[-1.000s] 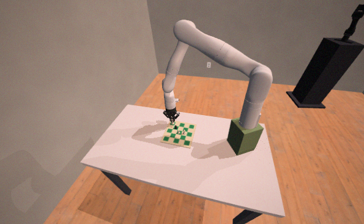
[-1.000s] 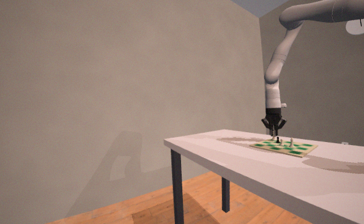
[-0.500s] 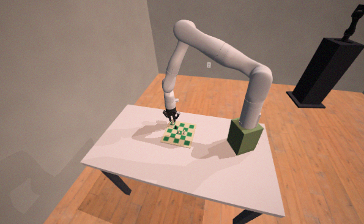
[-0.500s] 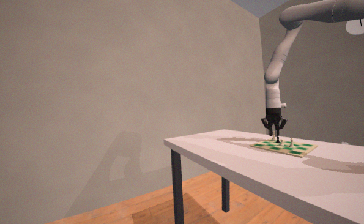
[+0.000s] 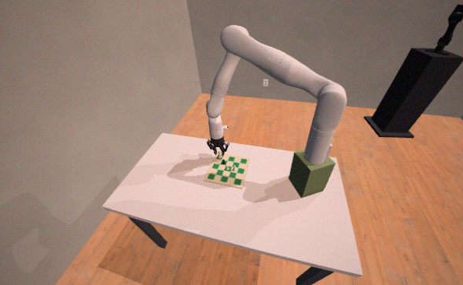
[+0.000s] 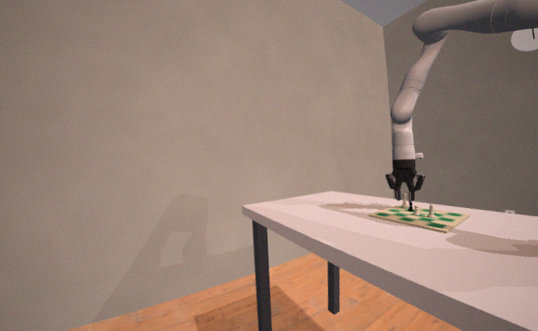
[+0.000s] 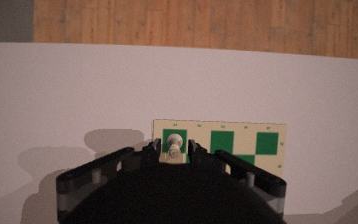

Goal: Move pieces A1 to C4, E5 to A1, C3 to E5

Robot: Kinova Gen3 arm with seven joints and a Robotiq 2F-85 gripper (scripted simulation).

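Now: the tall white piece 1 cm below my hand. Also, from my hand: black pawn 3 cm behind, 5 cm to the left, 3 cm below; then chessboard 6 cm behind, 9 cm to the left, 4 cm below.
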